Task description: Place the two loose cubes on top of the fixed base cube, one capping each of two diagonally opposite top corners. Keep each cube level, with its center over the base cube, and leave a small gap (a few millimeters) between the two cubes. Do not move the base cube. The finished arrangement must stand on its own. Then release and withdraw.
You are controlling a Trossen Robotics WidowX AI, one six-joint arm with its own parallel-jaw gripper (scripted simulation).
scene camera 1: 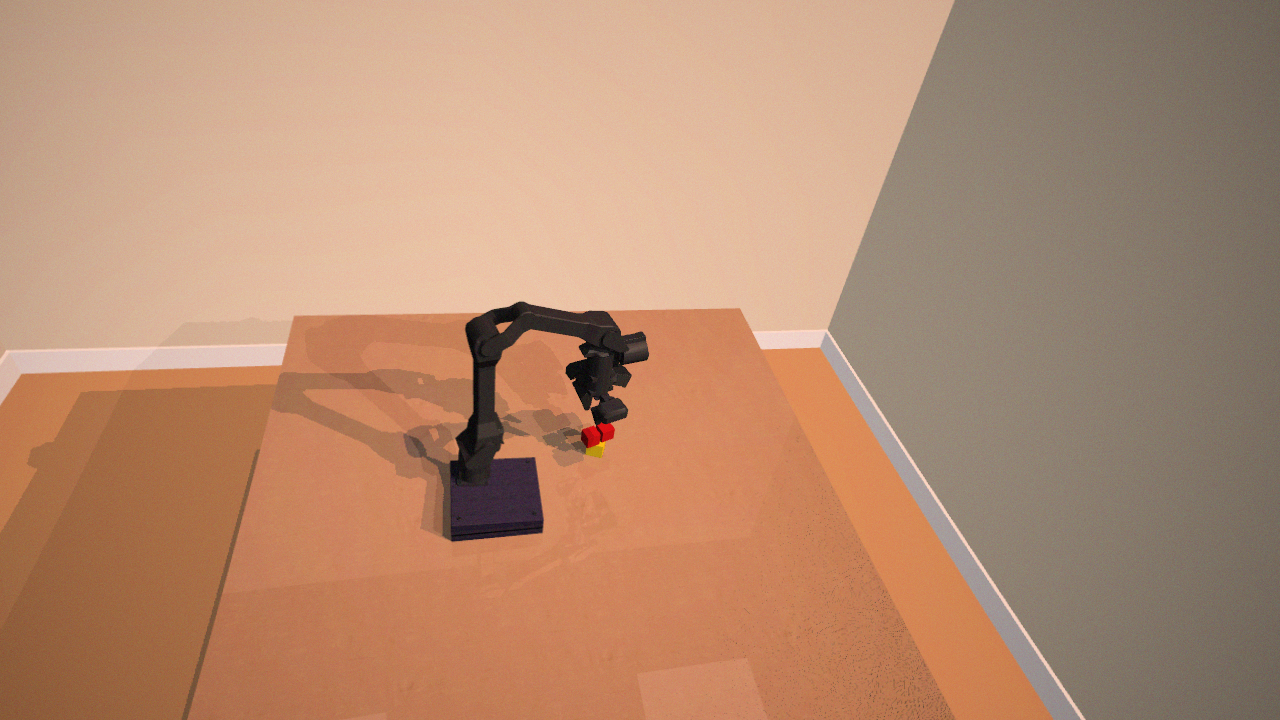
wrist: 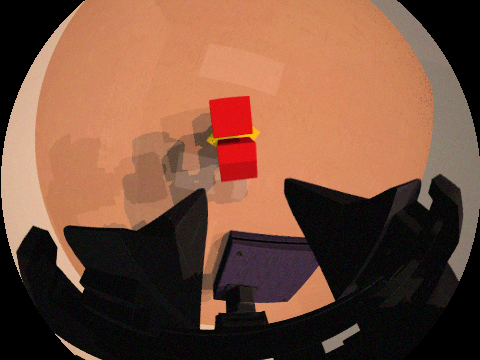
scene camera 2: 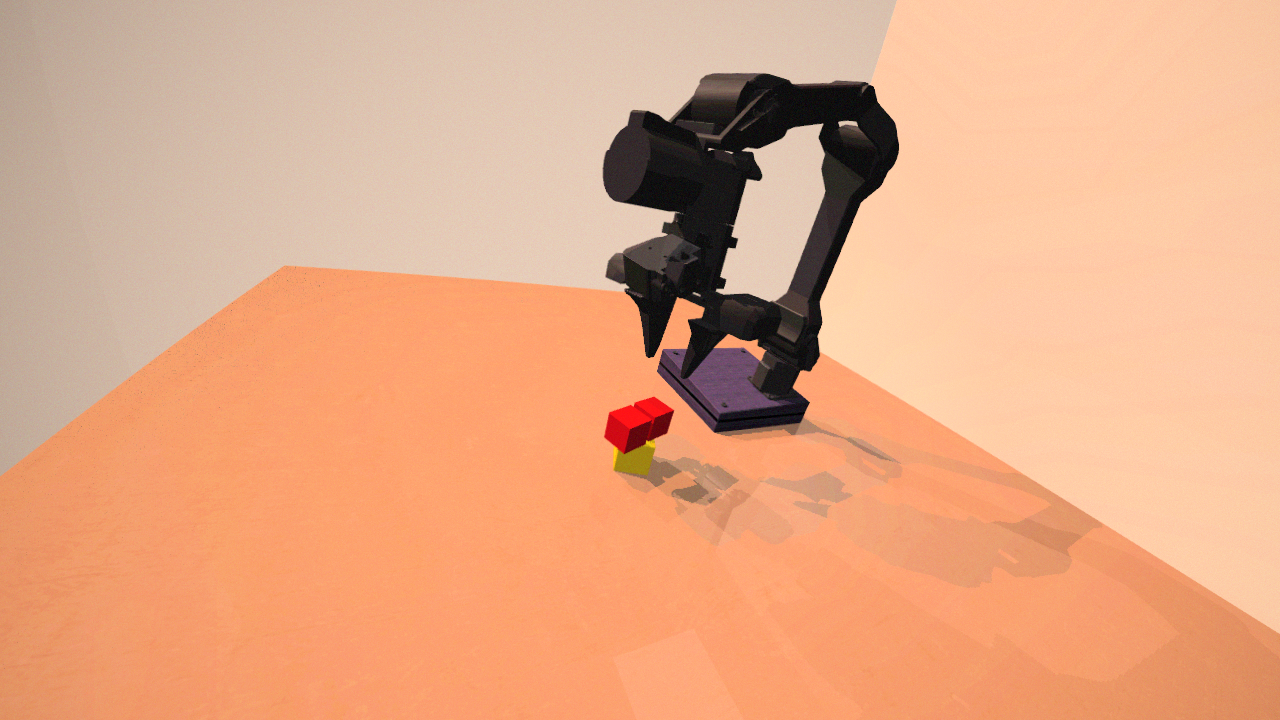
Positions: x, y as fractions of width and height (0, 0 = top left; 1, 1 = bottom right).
Labels:
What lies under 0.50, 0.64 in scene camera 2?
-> A yellow cube.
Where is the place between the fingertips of my gripper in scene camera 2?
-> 0.52, 0.51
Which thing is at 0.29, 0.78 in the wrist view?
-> My gripper.

